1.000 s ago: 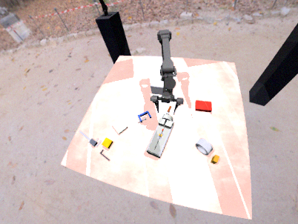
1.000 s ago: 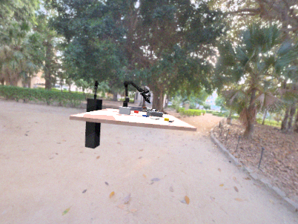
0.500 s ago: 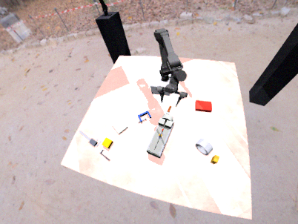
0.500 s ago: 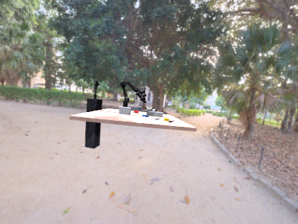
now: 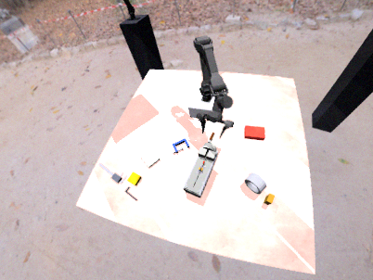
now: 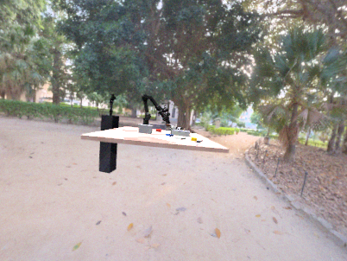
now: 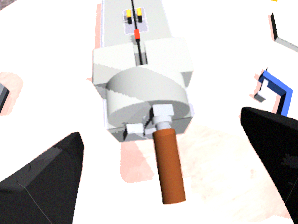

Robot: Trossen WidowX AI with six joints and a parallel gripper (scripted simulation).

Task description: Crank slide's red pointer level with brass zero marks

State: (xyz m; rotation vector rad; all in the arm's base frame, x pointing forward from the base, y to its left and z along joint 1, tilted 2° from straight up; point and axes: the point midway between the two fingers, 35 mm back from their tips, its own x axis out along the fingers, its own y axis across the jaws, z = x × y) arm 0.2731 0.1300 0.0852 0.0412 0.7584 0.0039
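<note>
Right now my gripper tip is 3 cm above the crank handle and 2 cm past it. From my gripper tip the other things lie so: white tile (33 cm to the right, 18 cm ahead, 14 cm below); red pointer (13 cm ahead, 7 cm below); red block (22 cm to the left, 19 cm behind, 14 cm below).
</note>
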